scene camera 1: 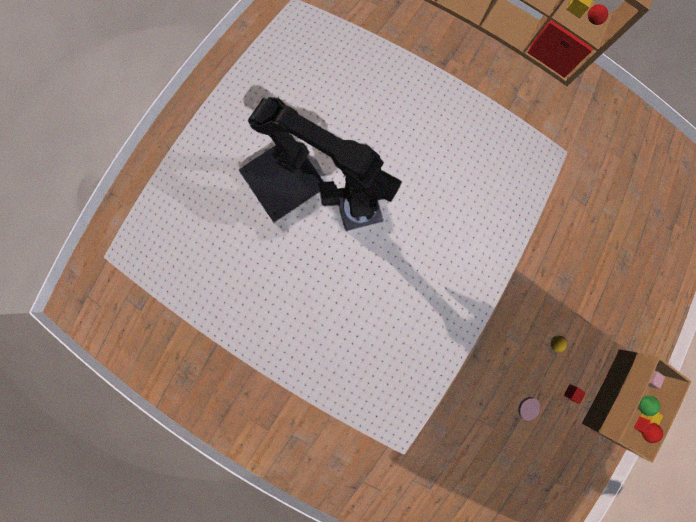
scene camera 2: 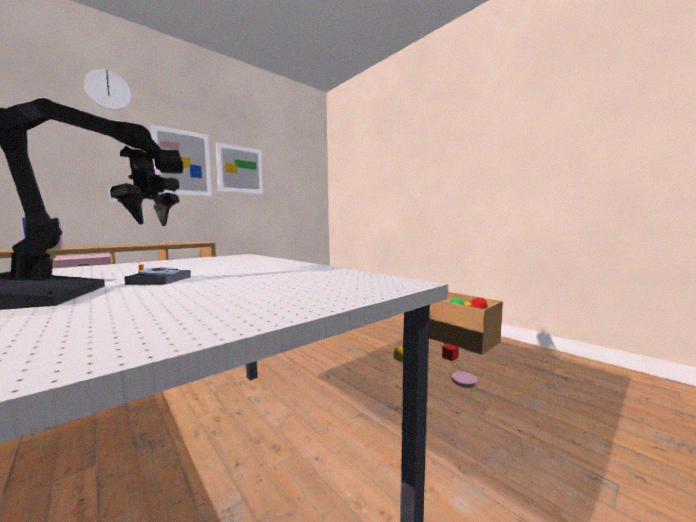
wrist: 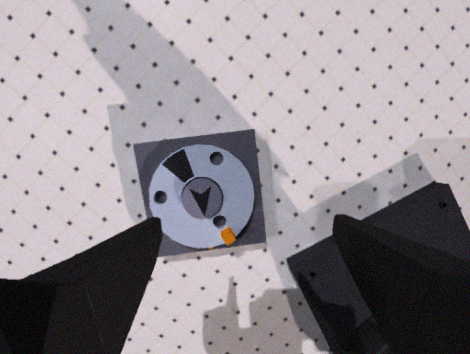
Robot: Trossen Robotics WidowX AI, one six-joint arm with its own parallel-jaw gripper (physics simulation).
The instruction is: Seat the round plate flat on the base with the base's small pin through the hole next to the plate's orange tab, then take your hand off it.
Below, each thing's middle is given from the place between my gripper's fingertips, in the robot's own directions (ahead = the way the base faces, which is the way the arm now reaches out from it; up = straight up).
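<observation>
My gripper is 14 cm above the round hub [wrist: 202,197], and it is also 3 cm to the right of the hub and 1 cm short of it. Then there is the dark square base [wrist: 242,144], which I find 16 cm below my hand, 3 cm to the left of it and 1 cm ahead of it.
</observation>
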